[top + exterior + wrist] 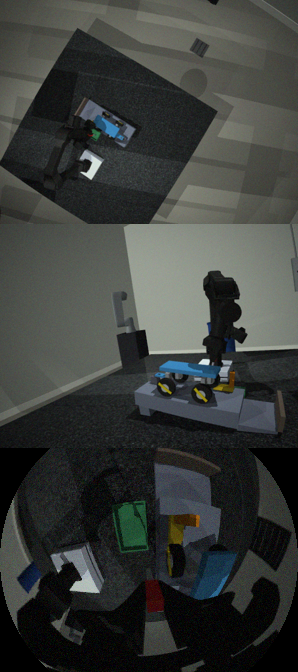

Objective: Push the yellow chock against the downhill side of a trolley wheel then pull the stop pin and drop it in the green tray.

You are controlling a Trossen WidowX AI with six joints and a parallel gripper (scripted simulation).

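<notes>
Now: the green tray 3 cm behind my gripper tip, 4 cm to the left of it and 15 cm below it. The rest, counted from my gripper tip: yellow chock 6 cm ahead, 4 cm to the left, 6 cm below; then red-headed stop pin right at my gripper tip; then blue trolley 9 cm ahead, 7 cm to the right, 3 cm below.
</notes>
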